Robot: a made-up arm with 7 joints.
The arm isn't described. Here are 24 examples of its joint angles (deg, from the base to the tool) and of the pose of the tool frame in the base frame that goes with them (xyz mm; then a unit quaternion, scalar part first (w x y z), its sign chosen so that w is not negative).
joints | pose
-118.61 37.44 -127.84 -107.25 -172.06 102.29 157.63 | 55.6 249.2 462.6 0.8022 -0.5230 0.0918 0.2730
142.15 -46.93 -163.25 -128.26 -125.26 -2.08 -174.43 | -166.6 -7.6 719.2 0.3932 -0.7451 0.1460 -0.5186
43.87 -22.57 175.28 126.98 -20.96 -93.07 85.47 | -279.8 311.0 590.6 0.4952 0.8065 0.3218 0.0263
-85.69 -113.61 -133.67 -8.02 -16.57 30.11 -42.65 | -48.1 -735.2 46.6 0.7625 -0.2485 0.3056 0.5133
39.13 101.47 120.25 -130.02 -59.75 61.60 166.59 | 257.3 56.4 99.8 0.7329 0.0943 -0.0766 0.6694
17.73 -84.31 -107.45 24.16 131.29 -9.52 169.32 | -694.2 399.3 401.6 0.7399 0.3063 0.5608 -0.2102
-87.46 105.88 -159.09 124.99 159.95 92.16 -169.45 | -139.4 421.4 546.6 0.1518 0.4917 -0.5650 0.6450
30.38 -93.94 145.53 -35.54 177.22 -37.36 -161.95 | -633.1 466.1 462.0 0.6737 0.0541 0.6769 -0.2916
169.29 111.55 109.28 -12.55 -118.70 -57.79 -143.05 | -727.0 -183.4 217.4 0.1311 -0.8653 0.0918 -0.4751
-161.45 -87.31 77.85 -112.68 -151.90 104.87 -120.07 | 114.1 -212.9 421.3 0.3816 0.2001 0.8518 -0.2979
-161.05 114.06 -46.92 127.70 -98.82 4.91 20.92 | -98.1 -221.0 123.9 0.5314 -0.1432 -0.6176 -0.5618
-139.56 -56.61 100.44 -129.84 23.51 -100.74 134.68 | -0.2 -102.8 513.6 0.7133 0.6499 0.1629 -0.2058
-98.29 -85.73 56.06 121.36 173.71 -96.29 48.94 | 143.0 -97.7 483.5 0.4111 0.5694 -0.1497 0.6960
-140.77 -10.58 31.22 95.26 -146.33 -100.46 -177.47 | 55.3 235.8 654.9 0.7865 0.1609 -0.1889 -0.5655
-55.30 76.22 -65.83 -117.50 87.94 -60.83 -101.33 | 292.9 -9.1 677.8 0.1468 -0.9019 -0.3552 -0.1972
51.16 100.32 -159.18 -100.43 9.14 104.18 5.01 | 220.4 -389.0 45.9 0.7536 -0.3394 -0.5483 -0.1273
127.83 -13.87 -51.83 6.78 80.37 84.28 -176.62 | -52.0 42.1 1090.9 0.1359 -0.7908 -0.1368 -0.5809
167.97 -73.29 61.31 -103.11 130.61 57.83 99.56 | 331.0 -160.8 207.7 0.2640 -0.2122 -0.0053 -0.9409
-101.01 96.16 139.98 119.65 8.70 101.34 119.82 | 45.5 162.5 504.3 0.3569 -0.4412 -0.3809 -0.7300
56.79 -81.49 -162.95 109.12 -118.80 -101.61 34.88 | 14.2 321.9 269.5 0.1517 0.8311 -0.2618 -0.4666
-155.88 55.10 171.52 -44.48 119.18 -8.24 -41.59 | -693.6 285.2 553.7 0.2892 -0.4417 0.5023 -0.6848
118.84 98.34 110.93 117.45 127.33 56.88 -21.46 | -426.4 -137.5 580.6 0.1547 -0.8674 0.4099 -0.2360
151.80 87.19 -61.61 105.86 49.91 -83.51 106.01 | -212.9 -470.1 355.3 0.1892 -0.1481 0.8712 0.4281
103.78 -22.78 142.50 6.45 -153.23 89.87 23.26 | 42.2 147.6 1068.1 0.2827 -0.4498 0.7309 0.4284
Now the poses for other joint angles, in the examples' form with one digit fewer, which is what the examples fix.
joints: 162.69 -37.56 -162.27 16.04 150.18 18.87 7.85
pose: 533 119 998 0.301 0.143 -0.942 -0.034
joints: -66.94 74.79 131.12 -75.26 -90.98 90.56 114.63
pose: 116 515 235 0.758 -0.253 -0.268 0.538
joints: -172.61 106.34 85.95 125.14 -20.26 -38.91 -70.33
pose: -180 421 341 0.529 0.628 0.415 -0.392
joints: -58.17 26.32 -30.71 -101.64 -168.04 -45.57 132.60
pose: 153 -222 912 0.280 -0.443 -0.829 -0.193
